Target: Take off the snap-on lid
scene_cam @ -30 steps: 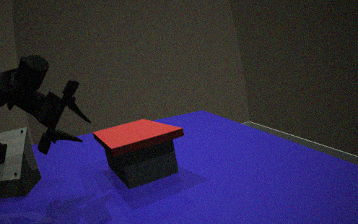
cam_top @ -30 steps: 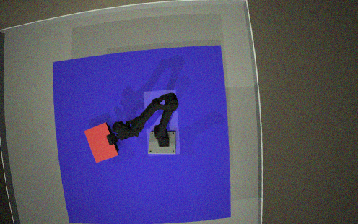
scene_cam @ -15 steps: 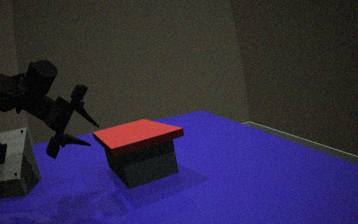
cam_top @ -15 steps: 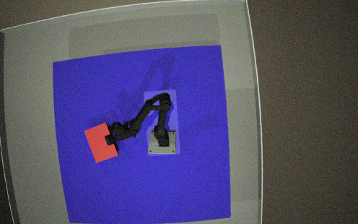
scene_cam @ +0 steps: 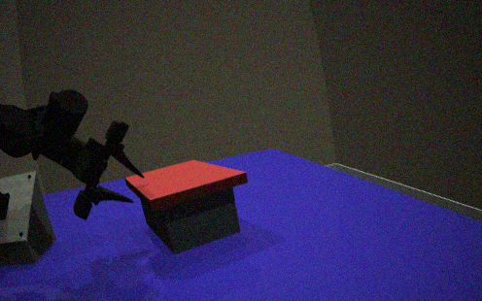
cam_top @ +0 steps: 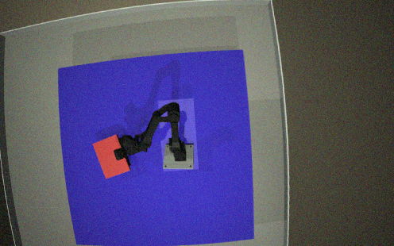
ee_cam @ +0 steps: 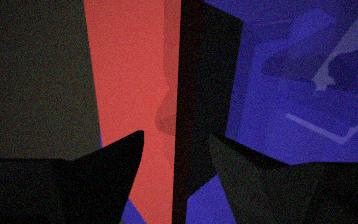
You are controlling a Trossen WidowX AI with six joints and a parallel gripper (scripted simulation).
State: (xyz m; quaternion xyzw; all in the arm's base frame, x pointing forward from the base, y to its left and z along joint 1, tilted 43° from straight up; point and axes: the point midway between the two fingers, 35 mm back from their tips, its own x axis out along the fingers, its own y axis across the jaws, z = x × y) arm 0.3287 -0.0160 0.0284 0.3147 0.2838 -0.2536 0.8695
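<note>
My gripper tip is 8 cm short of the lid and 3 cm to the right of it. The rest, counted from my gripper tip: storage box (8 cm ahead, 3 cm to the left, 5 cm below).
</note>
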